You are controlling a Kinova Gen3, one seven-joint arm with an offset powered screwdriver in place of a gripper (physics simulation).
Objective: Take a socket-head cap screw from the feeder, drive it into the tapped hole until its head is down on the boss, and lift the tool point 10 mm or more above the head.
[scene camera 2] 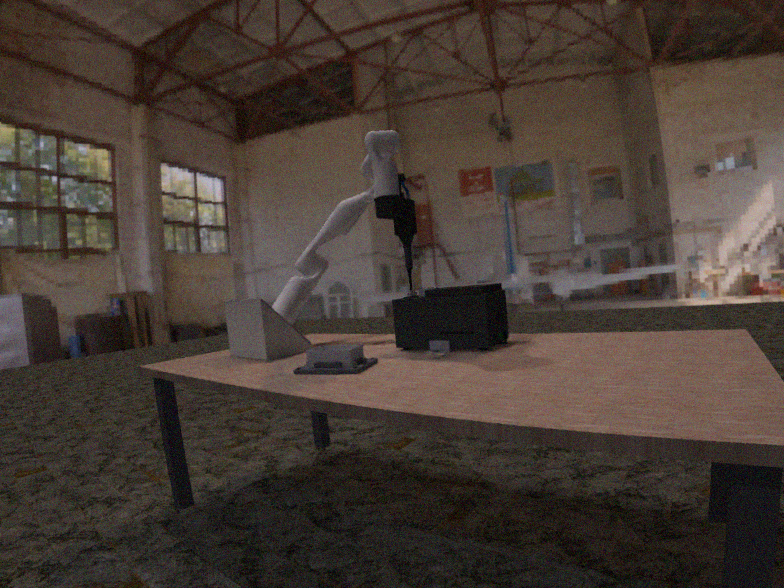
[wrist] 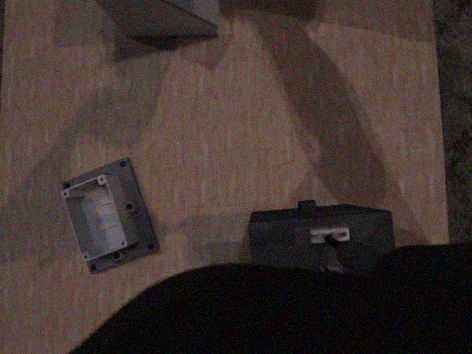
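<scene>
The feeder (scene camera 2: 452, 319) (wrist: 285, 237) is a dark box on the table. A pale slotted plate (wrist: 316, 235) shows on top of it in the wrist view. My gripper, a black screwdriver (scene camera 2: 411, 291) (wrist: 328, 238), points straight down with its thin tip at the feeder's top, over the pale plate. Whether it touches there, and whether a screw is on the tip, is too small and dark to tell. The grey housing (scene camera 2: 333, 355) (wrist: 129, 227) stands on a dark flange plate (wrist: 142, 215), apart from the feeder. It has several holes; I cannot tell which is the tapped one.
A grey wedge-shaped block (scene camera 2: 248, 329) (wrist: 172, 20) stands near the arm's base, behind the housing. The white arm (scene camera 2: 341, 218) reaches up and over from behind it. A small light block (scene camera 2: 438, 346) sits at the feeder's foot. All stand on the wooden table (scene camera 2: 601, 386) (wrist: 220, 165).
</scene>
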